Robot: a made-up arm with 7 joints.
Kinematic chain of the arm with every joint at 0, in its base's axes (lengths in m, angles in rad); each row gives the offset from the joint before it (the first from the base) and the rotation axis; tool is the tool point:
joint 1: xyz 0 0.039 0 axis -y
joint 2: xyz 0 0.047 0 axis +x
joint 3: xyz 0 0 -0.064 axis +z
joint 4: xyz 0 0 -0.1 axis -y
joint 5: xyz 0 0 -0.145 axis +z
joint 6: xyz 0 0 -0.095 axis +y
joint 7: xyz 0 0 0 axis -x
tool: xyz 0 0 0
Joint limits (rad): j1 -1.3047..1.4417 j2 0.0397..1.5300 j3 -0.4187..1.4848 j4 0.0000..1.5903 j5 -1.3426..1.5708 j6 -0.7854..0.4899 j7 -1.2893..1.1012
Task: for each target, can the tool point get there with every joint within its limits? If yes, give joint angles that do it. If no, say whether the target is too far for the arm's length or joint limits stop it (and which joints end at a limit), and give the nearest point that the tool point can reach.
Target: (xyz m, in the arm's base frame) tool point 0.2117 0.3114 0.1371
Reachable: yes | joints 1.1428 0.7847 0.2906 1.1806 -0.2396 -0.4612 0.1166
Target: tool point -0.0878 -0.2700 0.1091
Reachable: no: joint limits stop it (at a limit: joint 1, joint 2, joint 3, joint 4) | nearest point 0.1899 -0.0052 0.1964 | short by 0.394 m
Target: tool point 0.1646 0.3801 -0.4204
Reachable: no: too far | nearest point 0.1234 0.3065 -0.3152 | short by 0.135 m
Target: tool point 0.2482 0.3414 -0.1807
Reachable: yes | joints 0.8535 0.5243 1.1928 0.3097 -0.9426 -0.0081 -0.7277
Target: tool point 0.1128 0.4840 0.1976
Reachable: no: too far | nearest point 0.0929 0.4236 0.1463 | short by 0.082 m
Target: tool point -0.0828 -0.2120 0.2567
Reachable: no: joint limits stop it (at a limit: joint 1, joint 2, joint 3, joint 4) | nearest point 0.1899 -0.0052 0.1964 | short by 0.348 m
